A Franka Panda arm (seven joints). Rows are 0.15 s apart.
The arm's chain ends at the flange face. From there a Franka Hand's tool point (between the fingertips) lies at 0.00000 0.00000 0.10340 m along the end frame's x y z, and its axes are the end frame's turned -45 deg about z.
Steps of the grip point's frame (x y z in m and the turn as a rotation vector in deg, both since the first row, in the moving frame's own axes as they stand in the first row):
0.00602 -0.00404 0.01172 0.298 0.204 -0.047
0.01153 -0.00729 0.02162 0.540 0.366 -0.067
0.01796 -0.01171 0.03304 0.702 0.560 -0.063
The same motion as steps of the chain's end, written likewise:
0.00152 -0.00647 0.01172 0.355 -0.066 -0.047
0.00322 -0.01215 0.02163 0.641 -0.123 -0.067
0.00460 -0.01937 0.03305 0.892 -0.100 -0.063

